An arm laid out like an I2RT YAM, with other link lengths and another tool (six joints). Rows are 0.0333 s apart.
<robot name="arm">
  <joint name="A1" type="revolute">
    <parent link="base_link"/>
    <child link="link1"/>
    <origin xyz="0 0 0.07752" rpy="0 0 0"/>
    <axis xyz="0 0 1"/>
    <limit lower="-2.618" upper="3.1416"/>
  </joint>
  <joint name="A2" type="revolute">
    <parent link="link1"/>
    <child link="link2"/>
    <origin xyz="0.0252 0.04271 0.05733" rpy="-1.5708 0 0"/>
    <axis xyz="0 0 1"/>
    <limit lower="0" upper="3.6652"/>
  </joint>
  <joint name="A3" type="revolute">
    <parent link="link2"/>
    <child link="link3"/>
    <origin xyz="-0.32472 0 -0.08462" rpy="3.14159 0 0"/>
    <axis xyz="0 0 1"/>
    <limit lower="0" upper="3.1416"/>
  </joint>
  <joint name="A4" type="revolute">
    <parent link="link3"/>
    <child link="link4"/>
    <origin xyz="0.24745 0.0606 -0.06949" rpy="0 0 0"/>
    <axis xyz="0 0 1"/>
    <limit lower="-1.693" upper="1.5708"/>
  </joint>
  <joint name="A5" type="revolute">
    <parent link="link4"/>
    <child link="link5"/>
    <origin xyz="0.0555 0.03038 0.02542" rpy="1.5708 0 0"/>
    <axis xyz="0 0 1"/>
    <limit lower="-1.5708" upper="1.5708"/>
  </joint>
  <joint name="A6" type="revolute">
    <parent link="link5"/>
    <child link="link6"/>
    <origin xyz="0.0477 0 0.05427" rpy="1.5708 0 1.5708"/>
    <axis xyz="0 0 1"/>
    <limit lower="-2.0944" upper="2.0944"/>
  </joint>
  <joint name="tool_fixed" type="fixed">
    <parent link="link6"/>
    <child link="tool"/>
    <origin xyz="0.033 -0.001 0.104" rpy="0 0.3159 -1.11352"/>
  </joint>
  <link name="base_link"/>
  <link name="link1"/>
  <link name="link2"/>
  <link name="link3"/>
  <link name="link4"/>
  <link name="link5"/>
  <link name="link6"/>
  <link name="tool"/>
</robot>
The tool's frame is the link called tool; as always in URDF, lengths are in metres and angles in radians.
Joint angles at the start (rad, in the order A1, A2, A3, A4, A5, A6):
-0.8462 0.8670 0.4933 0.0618 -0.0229 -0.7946
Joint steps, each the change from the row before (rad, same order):
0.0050 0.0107 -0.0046 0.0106 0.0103 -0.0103
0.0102 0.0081 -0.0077 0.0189 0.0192 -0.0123
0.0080 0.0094 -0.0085 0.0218 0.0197 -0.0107
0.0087 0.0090 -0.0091 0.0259 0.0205 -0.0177
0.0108 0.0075 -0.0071 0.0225 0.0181 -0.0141
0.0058 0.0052 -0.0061 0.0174 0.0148 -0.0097
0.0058 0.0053 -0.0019 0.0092 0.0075 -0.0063
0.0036 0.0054 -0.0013 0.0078 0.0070 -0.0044
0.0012 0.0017 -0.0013 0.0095 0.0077 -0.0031
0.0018 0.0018 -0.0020 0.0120 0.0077 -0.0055
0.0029 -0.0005 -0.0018 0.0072 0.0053 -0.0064
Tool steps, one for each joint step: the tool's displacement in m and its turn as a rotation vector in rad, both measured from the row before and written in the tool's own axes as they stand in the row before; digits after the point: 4 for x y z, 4 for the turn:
-0.0022 -0.0005 0.0018 0.0002 -0.0063 -0.0123
-0.0012 -0.0004 0.0015 -0.0047 -0.0004 -0.0178
-0.0016 0.0002 0.0016 -0.0080 -0.0006 -0.0164
-0.0007 0.0002 0.0017 -0.0073 0.0028 -0.0235
0.0001 -0.0005 0.0015 -0.0045 0.0044 -0.0192
-0.0004 0.0003 0.0008 -0.0070 0.0020 -0.0138
0.0001 -0.0006 0.0011 -0.0001 0.0012 -0.0082
-0.0002 -0.0001 0.0010 -0.0019 -0.0004 -0.0062
0.0006 0.0011 0.0004 -0.0073 0.0032 -0.0053
0.0009 0.0010 0.0005 -0.0068 0.0050 -0.0076
0.0009 0.0002 0.0001 -0.0025 0.0043 -0.0077

